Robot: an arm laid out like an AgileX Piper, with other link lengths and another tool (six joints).
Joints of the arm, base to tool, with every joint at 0 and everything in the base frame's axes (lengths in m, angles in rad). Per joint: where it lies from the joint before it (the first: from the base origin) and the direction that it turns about. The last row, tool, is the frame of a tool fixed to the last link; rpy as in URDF.
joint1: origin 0 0 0.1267 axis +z
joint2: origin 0 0 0 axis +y
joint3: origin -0.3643 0 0.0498 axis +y
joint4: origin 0.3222 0 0.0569 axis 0.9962 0 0.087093
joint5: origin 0 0 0 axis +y
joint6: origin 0.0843 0 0.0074 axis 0.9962 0 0.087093
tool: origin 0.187 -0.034 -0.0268 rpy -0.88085 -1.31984 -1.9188
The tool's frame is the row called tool.
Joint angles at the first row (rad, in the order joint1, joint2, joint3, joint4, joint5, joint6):
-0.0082, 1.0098, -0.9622, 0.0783, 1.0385, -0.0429
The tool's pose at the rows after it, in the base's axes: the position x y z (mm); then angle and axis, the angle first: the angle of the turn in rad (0 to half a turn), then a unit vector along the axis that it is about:
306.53 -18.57 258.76 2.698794 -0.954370 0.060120 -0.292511
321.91 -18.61 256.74 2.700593 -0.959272 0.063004 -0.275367
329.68 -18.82 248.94 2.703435 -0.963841 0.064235 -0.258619
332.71 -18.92 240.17 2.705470 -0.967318 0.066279 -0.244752
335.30 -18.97 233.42 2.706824 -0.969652 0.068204 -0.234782
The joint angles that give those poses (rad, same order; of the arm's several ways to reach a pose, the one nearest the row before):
-0.0083, 1.0850, -1.0271, 0.0783, 1.0397, -0.0451
-0.0082, 1.1526, -1.0759, 0.0783, 1.0562, -0.0461
-0.0082, 1.1965, -1.0928, 0.0783, 1.0632, -0.0508
-0.0082, 1.2238, -1.0939, 0.0783, 1.0653, -0.0529
-0.0082, 1.2452, -1.0948, 0.0783, 1.0653, -0.0536

